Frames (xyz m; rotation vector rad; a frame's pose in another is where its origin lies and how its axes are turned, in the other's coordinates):
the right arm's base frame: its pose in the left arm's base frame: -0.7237 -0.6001 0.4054 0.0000 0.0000 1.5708
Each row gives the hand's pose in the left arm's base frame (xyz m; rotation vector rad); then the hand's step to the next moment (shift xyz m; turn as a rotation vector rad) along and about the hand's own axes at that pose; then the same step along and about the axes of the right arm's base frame.
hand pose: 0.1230 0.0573 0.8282 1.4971 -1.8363 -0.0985
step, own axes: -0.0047 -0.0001 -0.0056 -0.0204 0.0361 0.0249
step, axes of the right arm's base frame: 0.0062 -0.0035 0.0016 0.0194 0.0431 -0.0100
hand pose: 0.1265 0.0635 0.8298 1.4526 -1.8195 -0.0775
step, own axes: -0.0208 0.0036 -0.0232 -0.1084 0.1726 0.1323
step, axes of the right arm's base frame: 0.0283 -0.0117 0.0066 0.0967 0.2139 -0.0627
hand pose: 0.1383 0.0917 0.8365 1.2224 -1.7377 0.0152
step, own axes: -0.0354 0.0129 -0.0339 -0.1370 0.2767 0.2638
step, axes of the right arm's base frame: 0.0485 -0.0148 -0.0008 0.1030 0.3794 -0.1020
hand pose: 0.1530 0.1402 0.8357 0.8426 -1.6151 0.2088
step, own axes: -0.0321 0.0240 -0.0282 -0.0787 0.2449 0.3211
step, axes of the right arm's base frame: 0.0461 -0.0071 -0.0149 0.0242 0.4043 -0.0726
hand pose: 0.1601 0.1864 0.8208 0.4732 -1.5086 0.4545
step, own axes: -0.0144 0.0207 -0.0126 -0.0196 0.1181 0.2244
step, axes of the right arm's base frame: 0.0243 0.0013 -0.0142 -0.0274 0.2523 -0.0161
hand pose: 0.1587 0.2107 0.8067 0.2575 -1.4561 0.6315
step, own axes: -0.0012 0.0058 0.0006 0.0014 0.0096 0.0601
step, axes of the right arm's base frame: 0.0041 0.0036 -0.0023 -0.0236 0.0557 0.0067
